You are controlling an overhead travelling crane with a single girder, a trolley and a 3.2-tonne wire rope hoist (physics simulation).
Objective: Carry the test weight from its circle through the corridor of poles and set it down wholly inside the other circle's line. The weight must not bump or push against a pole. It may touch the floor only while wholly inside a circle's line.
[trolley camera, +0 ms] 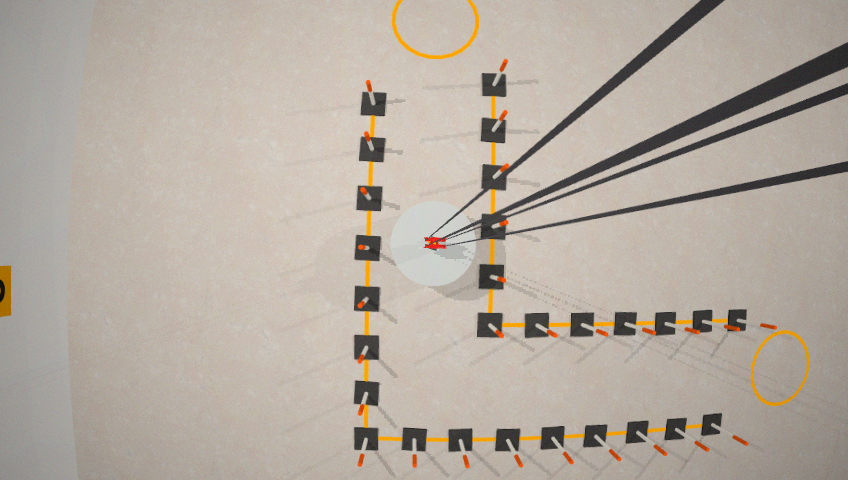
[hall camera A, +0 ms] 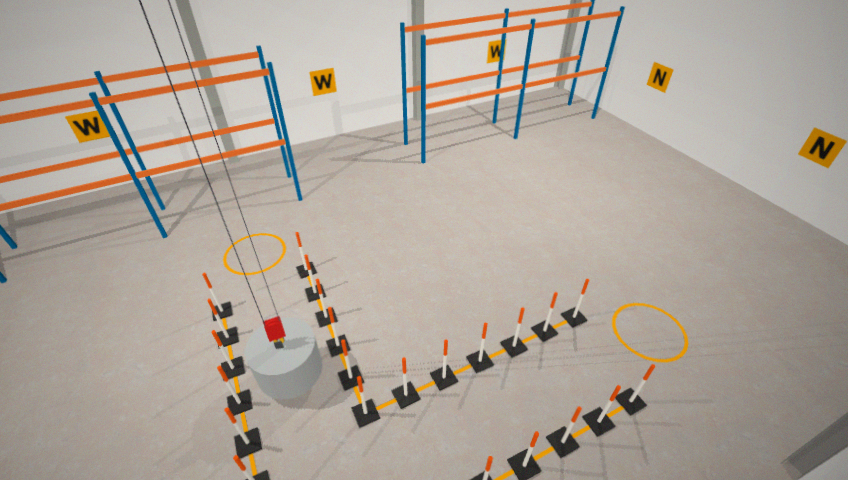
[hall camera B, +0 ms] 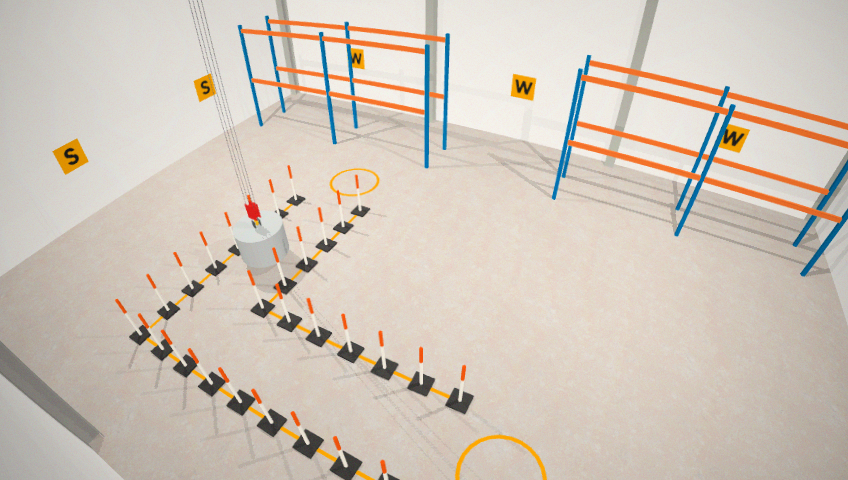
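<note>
The grey cylindrical test weight (hall camera A: 285,371) (hall camera B: 261,246) (trolley camera: 410,240) hangs upright in the first leg of the corridor, off the floor, its shadow below. My gripper, the hook under the red block (hall camera A: 278,343) (hall camera B: 256,222) (trolley camera: 435,242), is shut on the weight's top. In the trolley view floor shows between the weight and the left pole row (trolley camera: 367,248); the right pole row (trolley camera: 491,276) is closer, with a narrow gap. One circle (hall camera A: 224,257) (hall camera B: 330,182) (trolley camera: 435,57) lies behind, at the rack end. The other circle (hall camera A: 657,361) (hall camera B: 498,436) (trolley camera: 775,405) lies beyond the second leg.
The corridor turns at the inner corner pole (hall camera A: 365,412) (hall camera B: 262,308) (trolley camera: 489,325) and the outer corner pole (hall camera B: 139,335) (trolley camera: 365,438). Its second leg runs between two pole rows toward the far circle. Blue and orange racks (hall camera A: 423,98) (hall camera B: 426,107) stand along the W wall.
</note>
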